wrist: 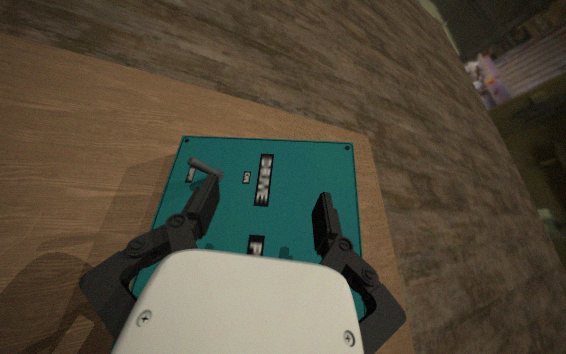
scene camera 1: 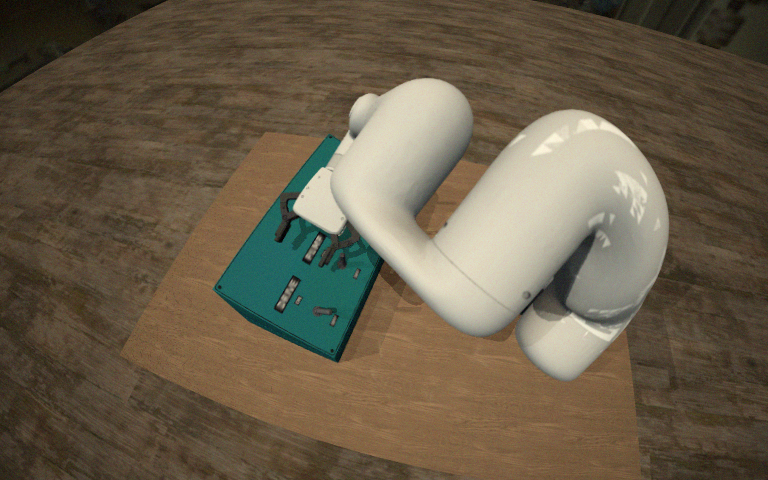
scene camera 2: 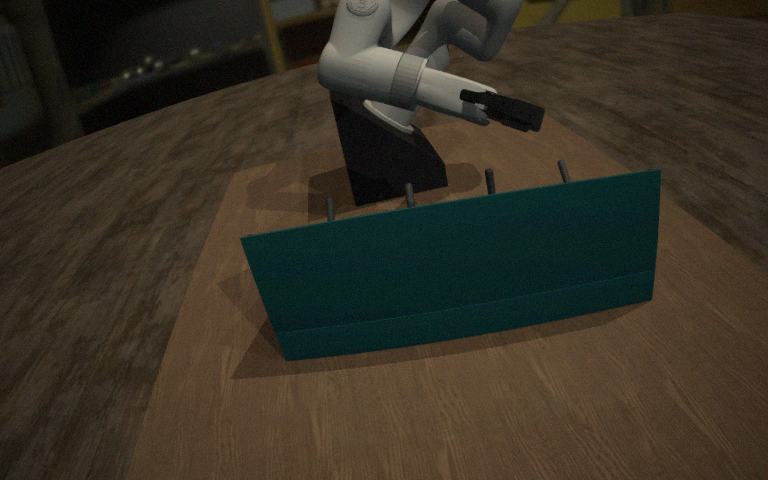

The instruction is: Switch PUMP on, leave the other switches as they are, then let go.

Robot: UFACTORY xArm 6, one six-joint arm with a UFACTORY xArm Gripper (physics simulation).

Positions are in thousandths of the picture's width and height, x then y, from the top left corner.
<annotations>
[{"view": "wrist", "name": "my gripper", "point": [474, 549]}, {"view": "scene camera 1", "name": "my gripper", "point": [389, 530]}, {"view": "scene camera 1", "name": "teal switch box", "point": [361, 597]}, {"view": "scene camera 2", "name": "my gripper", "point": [697, 253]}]
</annotations>
